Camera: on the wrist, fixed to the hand. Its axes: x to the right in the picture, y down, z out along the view.
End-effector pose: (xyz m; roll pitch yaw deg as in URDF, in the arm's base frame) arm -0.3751 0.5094 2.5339 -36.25 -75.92 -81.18
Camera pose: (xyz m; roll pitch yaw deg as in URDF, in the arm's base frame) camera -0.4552 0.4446 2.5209 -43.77 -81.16 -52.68
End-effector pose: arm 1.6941 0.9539 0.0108 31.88 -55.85 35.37
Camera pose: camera 1.7539 1.0163 -0.0468 60.09 -61.82 26.33
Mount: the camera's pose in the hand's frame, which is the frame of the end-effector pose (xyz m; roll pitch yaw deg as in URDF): 0.0000 -0.0403 -0.0957 20.48 -7.56 -0.32
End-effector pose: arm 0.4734 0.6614 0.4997 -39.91 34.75 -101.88
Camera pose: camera 0.3886 0.7069 0.4606 -16.69 28.63 -96.64
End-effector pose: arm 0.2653 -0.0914 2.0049 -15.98 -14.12 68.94
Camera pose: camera 0.3331 -0.0964 1.9264 3.90 -21.47 70.84
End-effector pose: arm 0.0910 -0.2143 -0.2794 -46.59 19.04 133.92
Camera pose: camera 0.1693 -0.1554 -0.3139 -24.61 13.54 139.34
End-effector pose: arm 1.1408 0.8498 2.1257 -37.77 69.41 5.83
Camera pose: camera 1.1025 0.7549 2.1078 -8.49 62.90 15.46
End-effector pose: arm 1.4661 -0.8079 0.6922 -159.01 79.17 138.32
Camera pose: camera 1.3877 -0.7426 0.7117 -101.09 85.10 176.06
